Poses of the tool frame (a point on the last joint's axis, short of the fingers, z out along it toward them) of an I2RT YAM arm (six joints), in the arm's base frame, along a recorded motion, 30 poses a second.
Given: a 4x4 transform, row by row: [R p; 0 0 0 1], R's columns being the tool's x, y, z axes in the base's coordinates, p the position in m. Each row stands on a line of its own.
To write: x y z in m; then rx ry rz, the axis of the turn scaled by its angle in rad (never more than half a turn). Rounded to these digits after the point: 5 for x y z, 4 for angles.
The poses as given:
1:
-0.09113, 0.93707, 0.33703, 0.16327
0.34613, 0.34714, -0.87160, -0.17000
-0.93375, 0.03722, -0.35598, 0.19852
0, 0, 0, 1
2:
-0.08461, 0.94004, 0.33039, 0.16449
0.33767, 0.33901, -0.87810, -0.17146
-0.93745, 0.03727, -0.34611, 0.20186
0, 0, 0, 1
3:
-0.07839, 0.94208, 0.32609, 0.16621
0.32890, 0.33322, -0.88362, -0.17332
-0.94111, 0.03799, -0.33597, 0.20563
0, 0, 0, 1
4:
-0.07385, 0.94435, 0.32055, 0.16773
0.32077, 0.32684, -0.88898, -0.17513
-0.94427, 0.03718, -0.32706, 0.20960
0, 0, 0, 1
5:
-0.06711, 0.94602, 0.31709, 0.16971
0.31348, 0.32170, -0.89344, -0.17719
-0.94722, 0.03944, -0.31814, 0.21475
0, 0, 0, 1
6:
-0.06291, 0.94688, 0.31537, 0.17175
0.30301, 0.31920, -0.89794, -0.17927
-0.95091, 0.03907, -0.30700, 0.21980
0, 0, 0, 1
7:
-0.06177, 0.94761, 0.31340, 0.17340
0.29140, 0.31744, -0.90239, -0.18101
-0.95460, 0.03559, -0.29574, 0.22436
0, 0, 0, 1
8:
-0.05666, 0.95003, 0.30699, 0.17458
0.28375, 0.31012, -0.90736, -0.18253
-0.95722, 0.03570, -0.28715, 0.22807
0, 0, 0, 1
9:
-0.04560, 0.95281, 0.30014, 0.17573
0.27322, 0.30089, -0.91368, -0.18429
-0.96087, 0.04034, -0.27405, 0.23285
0, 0, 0, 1
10:
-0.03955, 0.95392, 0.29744, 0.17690
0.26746, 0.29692, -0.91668, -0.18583
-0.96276, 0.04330, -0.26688, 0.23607
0, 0, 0, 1
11:
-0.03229, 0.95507, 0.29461, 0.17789
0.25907, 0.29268, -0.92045, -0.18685
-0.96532, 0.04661, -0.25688, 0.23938
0, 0, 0, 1
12:
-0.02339, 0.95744, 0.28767, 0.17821
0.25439, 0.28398, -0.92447, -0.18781
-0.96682, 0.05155, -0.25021, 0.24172
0, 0, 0, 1
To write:
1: 0.16327, -0.17000, 0.19852, 1.1715, 1.6381, -0.7618
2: 0.16449, -0.17146, 0.20186, 1.1734, 1.6253, -0.7722
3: 0.16621, -0.17332, 0.20563, 1.1732, 1.6131, -0.7806
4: 0.16773, -0.17513, 0.20960, 1.1735, 1.6026, -0.7901
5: 0.16971, -0.17719, 0.21475, 1.1740, 1.5910, -0.7960
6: 0.17175, -0.17927, 0.21980, 1.1695, 1.5804, -0.8036
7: 0.17340, -0.18101, 0.22436, 1.1628, 1.5719, -0.8135
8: 0.17458, -0.18253, 0.22807, 1.1644, 1.5609, -0.8226
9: 0.17573, -0.18429, 0.23285, 1.1670, 1.5425, -0.8313
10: 0.17690, -0.18583, 0.23607, 1.1676, 1.5327, -0.8349
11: 0.17789, -0.18685, 0.23938, 1.1669, 1.5202, -0.8398
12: 0.17821, -0.18781, 0.24172, 1.1728, 1.5074, -0.8448
